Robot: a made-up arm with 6 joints.
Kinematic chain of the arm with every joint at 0, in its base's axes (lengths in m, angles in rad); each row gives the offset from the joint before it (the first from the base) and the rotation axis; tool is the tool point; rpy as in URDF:
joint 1: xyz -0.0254 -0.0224 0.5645 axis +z
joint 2: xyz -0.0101 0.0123 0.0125 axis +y
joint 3: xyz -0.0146 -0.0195 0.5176 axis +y
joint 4: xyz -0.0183 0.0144 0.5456 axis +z
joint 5: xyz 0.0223 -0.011 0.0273 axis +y
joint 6: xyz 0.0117 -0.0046 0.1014 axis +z
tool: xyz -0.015 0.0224 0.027 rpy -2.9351 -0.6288 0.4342
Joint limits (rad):
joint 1: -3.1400..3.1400
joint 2: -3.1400..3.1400
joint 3: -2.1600..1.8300
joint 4: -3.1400..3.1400
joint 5: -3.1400..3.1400
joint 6: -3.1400..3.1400
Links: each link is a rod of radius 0.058 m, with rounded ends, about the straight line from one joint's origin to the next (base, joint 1, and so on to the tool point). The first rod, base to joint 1, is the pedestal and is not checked.
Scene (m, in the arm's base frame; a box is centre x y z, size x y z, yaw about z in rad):
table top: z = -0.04
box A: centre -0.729 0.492 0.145 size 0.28 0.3 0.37 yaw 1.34
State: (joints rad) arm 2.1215 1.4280 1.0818 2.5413 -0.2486 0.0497
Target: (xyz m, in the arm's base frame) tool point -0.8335 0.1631 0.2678
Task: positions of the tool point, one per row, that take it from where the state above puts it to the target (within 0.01 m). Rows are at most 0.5 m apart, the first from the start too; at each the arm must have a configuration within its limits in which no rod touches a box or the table.
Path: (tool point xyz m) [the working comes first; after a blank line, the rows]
Joints at the target: 2.9269 1.0671 1.4774 2.5654 -0.3078 0.0773
Straight joint move there: touches box A.

1: -0.6358 0.9559 0.4834
2: -0.6445 0.9515 0.9403
3: -0.5206 0.7453 1.3325
4: -0.3042 0.4062 1.5343
5: -0.0683 0.0511 1.4902
6: -0.3032 0.3008 1.5706
7: -0.5995 0.4899 1.4742
8: -0.8724 0.5564 1.2222
9: -1.0315 0.4909 0.8787
10: -1.0189 0.3359 0.5315
11: -0.8335 0.1631 0.2678

